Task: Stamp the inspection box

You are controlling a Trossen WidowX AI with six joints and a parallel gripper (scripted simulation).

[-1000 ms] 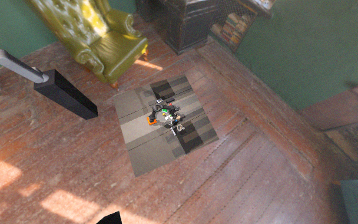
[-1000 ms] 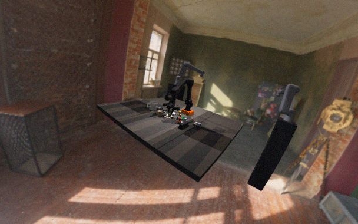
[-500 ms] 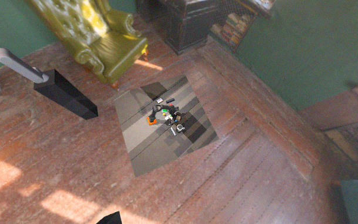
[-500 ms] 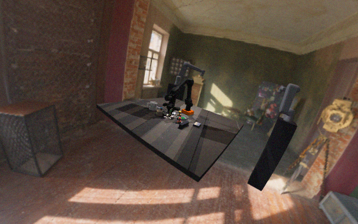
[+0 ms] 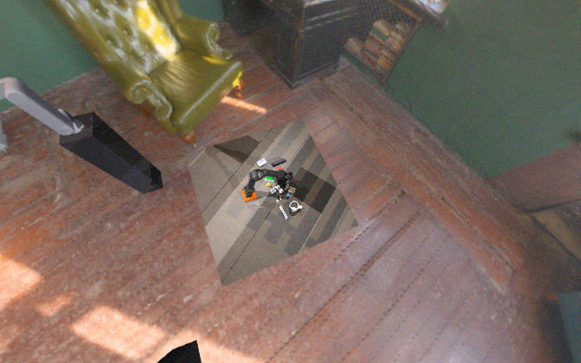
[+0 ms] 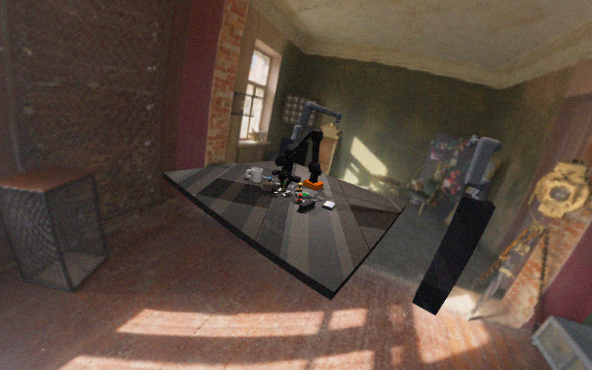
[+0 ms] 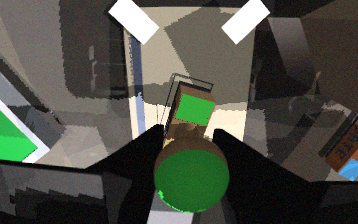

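Right now my gripper tip is 30 mm above the cream card and 10 mm short of it. Also, from my gripper tip: green ink pad 120 mm to the left, 70 mm behind, 20 mm below.
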